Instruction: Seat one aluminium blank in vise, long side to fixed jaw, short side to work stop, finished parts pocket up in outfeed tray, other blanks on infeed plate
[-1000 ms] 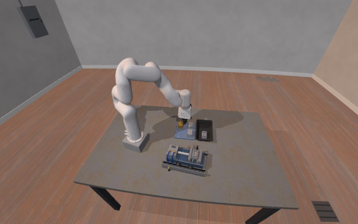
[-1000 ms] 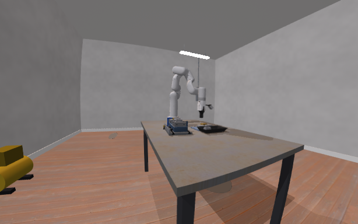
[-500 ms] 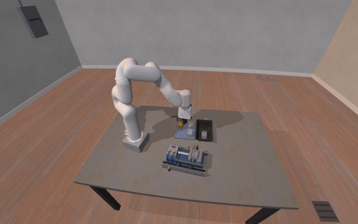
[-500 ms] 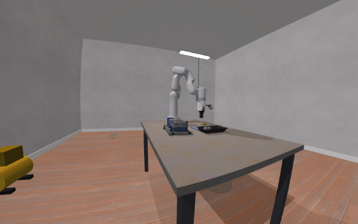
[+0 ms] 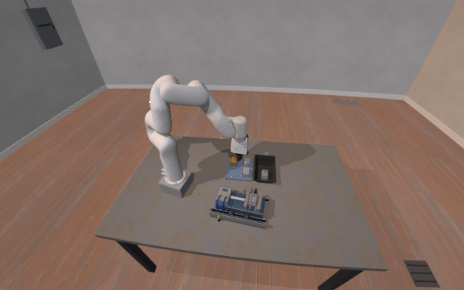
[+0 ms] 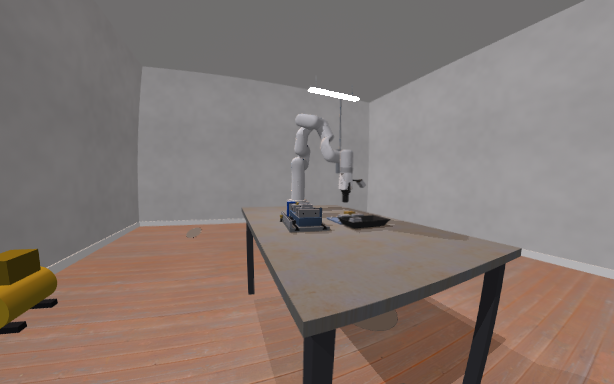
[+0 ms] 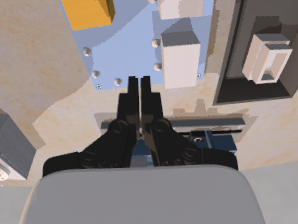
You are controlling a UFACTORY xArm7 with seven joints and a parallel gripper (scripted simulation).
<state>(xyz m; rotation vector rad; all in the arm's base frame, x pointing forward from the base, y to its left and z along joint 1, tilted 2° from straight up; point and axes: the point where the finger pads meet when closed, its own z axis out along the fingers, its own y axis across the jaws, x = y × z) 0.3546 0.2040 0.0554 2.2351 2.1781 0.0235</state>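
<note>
Now: the brass blank 5 cm behind my hand, 6 cm to the left of it and 10 cm below it. From my hand the other things lie so: white piston rod: 4 cm ahead, 27 cm to the right, 5 cm below; vise: 6 cm ahead, 27 cm to the right, 9 cm below.
</note>
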